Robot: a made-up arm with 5 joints.
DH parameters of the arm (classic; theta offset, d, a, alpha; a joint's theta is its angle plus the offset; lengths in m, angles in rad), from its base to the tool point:
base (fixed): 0.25 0 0.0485 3.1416
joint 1: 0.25 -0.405 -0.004 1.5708
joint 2: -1.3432 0 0.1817 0
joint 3: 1.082 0 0.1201 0
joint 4: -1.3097 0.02 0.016 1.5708
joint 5: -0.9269 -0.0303 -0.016 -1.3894
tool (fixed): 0.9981 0.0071 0 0
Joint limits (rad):
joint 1: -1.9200..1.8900
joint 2: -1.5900..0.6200
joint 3: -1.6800..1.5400
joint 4: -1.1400..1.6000
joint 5: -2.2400..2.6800
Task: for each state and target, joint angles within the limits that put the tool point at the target. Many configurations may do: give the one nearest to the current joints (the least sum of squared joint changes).
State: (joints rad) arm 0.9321 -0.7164 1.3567 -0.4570 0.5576
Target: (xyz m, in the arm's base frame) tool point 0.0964 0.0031 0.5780
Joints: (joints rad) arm 0.8898 -0.8343 1.0113 -0.5196 0.5167
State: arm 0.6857 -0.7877 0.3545 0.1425 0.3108
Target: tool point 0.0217 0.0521 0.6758
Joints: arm 0.2146 -0.8747 0.1003 0.0864 0.4269
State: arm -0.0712 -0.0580 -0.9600 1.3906 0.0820
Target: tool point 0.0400 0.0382 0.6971
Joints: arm -0.1934 -0.3795 -0.9163 1.5620 0.9220
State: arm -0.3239 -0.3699 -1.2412 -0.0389 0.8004
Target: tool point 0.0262 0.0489 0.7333
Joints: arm 0.2055 -0.2097 -1.3070 -0.0274 0.5894
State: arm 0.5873 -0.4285 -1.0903 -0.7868 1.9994
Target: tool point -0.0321 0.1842 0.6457
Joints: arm 1.0950 -0.5819 -1.6207 -1.0158 2.0524
